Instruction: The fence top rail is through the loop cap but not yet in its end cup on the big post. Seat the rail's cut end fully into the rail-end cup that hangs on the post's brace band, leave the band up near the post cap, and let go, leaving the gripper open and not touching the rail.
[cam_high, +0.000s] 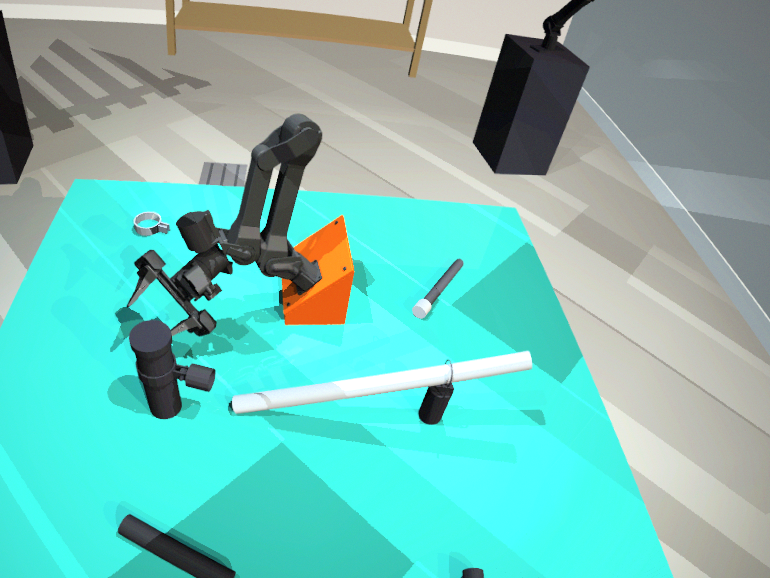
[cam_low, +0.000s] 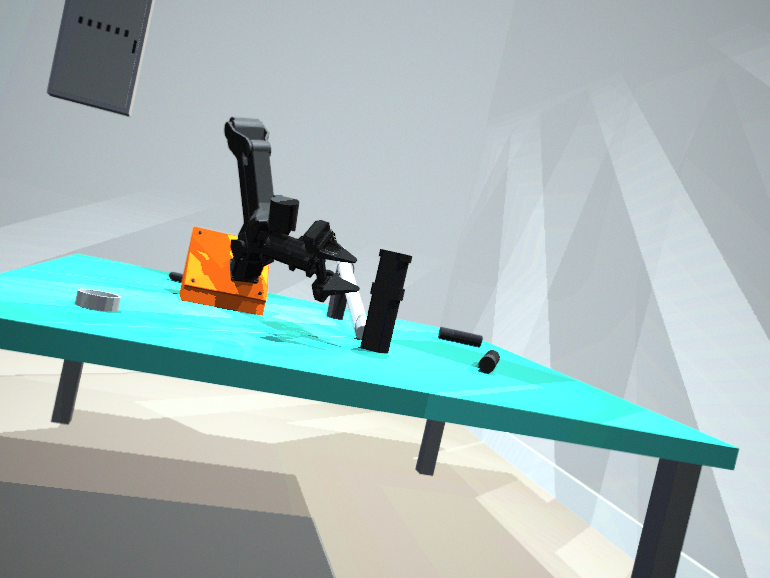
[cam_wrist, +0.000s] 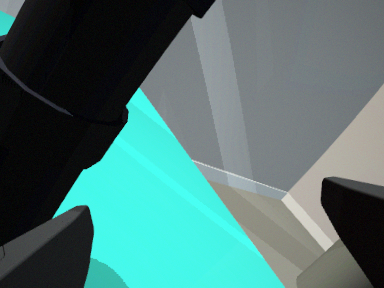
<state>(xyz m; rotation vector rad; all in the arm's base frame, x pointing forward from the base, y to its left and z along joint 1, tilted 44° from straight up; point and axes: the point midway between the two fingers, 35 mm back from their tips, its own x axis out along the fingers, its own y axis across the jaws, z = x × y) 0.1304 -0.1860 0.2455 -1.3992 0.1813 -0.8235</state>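
Now: gripper tip 110 mm short of the dark rail-end cup, 80 mm to the right of it and 20 mm above it. From my gripper tip the other things lie so: short dark post: 530 mm to the left, 160 mm ahead, 40 mm below; then dark pipe: 370 mm ahead, 130 mm below, 40 mm to the left.
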